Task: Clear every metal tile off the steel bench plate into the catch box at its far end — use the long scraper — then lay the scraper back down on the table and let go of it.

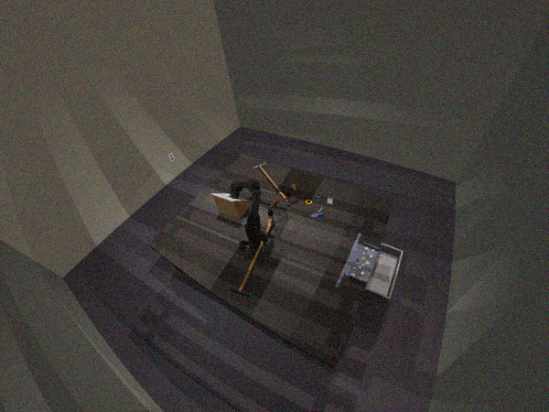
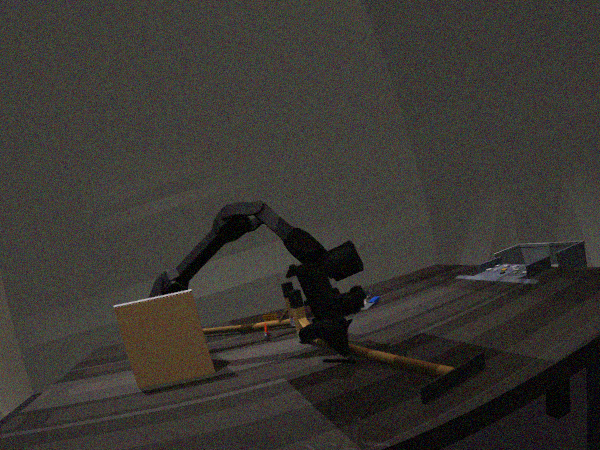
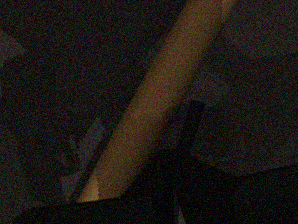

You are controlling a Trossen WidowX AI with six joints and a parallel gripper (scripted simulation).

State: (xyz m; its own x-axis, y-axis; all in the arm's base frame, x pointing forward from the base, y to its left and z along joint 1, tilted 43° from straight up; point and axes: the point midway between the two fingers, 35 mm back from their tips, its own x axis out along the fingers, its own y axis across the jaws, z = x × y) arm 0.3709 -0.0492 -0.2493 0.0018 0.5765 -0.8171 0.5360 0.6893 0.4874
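Right now the long scraper is 5 cm above my gripper tip, 2 cm ahead of it and 1 cm to the right of it. Also, from my gripper tip: red-handled tool: 41 cm to the left, 17 cm behind; blue piece: 51 cm to the left, 18 cm ahead; yellow ring: 58 cm to the left, 6 cm ahead.
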